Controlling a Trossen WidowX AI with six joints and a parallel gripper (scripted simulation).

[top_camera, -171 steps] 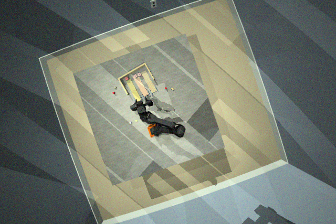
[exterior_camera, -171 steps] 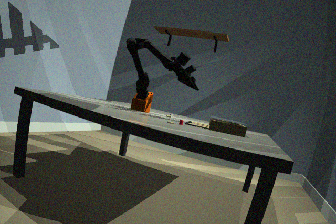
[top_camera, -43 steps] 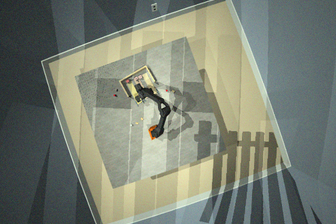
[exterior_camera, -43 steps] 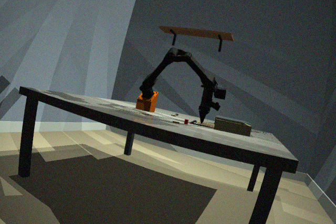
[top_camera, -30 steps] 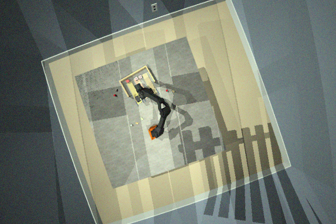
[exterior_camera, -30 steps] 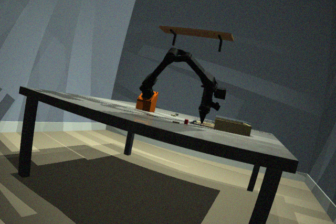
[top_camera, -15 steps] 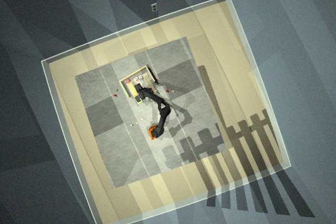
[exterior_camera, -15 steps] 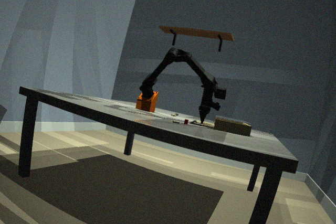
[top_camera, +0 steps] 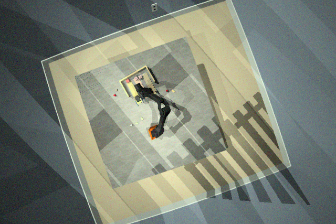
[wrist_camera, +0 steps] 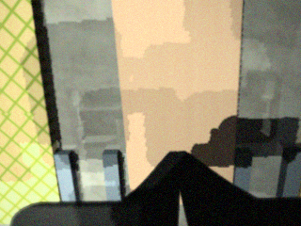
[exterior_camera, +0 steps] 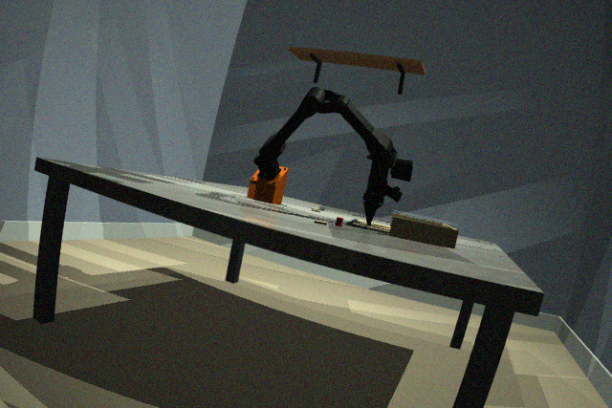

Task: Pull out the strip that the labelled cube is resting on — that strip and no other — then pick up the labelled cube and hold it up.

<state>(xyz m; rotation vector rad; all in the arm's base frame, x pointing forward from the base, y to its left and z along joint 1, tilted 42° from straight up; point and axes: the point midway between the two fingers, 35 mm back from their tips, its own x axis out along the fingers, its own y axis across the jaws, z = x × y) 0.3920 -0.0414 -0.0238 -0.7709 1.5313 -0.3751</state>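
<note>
Right now the peach strip is 90 mm ahead of my gripper tip and 20 mm to the left of it.
</note>
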